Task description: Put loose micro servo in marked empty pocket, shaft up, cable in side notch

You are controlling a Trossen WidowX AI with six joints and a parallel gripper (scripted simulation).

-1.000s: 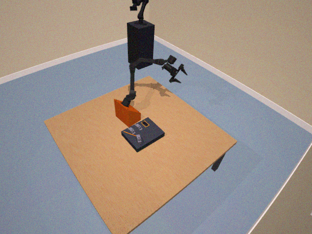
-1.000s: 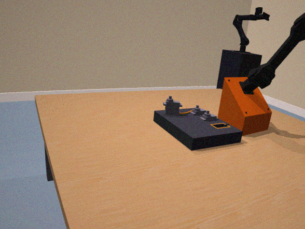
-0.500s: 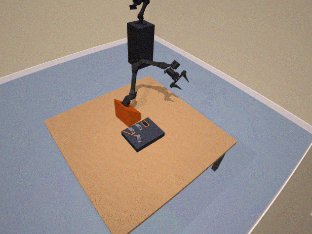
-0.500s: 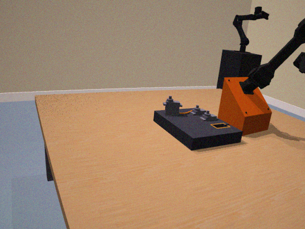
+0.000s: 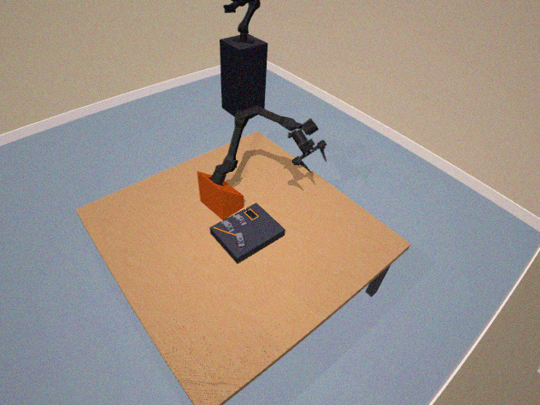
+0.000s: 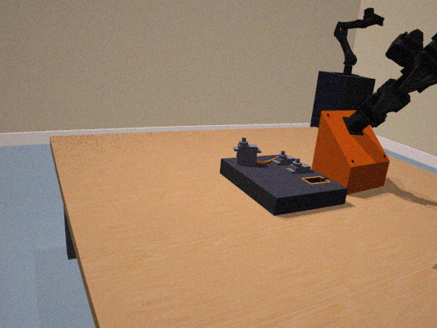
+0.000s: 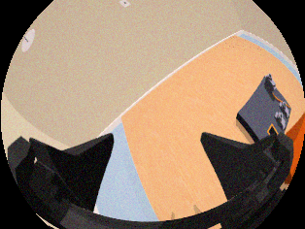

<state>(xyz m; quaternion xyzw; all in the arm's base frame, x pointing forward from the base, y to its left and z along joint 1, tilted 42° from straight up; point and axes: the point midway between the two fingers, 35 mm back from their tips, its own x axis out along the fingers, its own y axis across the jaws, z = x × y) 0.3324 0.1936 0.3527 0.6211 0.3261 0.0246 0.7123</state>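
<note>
Right now the dark deck is 37 cm to the right of my gripper tip, 30 cm below it and 4 cm behind it.
</note>
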